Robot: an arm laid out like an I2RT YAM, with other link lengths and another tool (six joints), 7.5 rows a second.
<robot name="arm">
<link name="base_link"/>
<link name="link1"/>
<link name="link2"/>
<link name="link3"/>
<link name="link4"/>
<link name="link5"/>
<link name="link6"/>
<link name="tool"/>
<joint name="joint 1" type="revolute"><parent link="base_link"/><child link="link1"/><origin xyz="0.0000 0.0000 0.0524"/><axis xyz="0 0 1"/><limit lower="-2.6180" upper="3.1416"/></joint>
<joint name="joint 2" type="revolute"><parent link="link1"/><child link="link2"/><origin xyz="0.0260 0.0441 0.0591"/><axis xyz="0 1 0"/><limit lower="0.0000" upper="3.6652"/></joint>
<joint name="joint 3" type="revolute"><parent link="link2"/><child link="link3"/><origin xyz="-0.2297 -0.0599 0.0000"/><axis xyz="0 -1 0"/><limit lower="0.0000" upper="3.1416"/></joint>
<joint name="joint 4" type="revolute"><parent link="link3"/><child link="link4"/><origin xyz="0.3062 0.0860 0.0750"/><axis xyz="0 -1 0"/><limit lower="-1.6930" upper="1.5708"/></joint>
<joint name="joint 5" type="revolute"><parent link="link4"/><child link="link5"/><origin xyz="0.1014 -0.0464 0.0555"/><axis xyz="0 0 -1"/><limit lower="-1.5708" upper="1.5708"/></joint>
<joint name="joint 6" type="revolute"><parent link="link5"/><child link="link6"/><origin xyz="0.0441 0.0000 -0.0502"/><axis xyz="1 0 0"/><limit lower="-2.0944" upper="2.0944"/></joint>
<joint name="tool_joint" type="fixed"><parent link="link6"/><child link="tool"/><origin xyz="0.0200 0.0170 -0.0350" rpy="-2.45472 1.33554 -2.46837"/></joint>
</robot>
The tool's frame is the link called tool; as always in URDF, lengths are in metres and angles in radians.
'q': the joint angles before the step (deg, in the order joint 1, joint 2, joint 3, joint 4, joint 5, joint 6). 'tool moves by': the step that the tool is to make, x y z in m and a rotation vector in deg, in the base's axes. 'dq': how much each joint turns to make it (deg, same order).
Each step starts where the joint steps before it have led.
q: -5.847 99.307 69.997 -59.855 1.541 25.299
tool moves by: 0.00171 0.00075 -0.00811 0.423 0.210 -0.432
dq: 0.044 1.114 -0.329 1.179 -0.394 0.481
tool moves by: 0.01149 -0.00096 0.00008 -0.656 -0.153 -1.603
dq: 0.043 2.405 2.863 -0.282 0.656 1.639
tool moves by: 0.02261 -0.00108 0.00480 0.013 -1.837 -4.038
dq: -0.065 3.343 4.940 0.108 -0.087 3.978
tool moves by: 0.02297 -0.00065 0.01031 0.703 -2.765 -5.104
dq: -0.109 2.427 4.832 0.153 -0.656 5.049
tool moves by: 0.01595 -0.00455 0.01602 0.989 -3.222 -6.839
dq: -0.721 0.044 2.797 0.263 -0.634 6.230
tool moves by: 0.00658 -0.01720 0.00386 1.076 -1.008 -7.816
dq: -2.383 -0.001 0.523 0.306 -0.393 5.551
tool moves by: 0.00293 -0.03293 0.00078 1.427 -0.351 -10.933
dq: -4.394 0.000 -0.043 0.131 -0.438 6.688
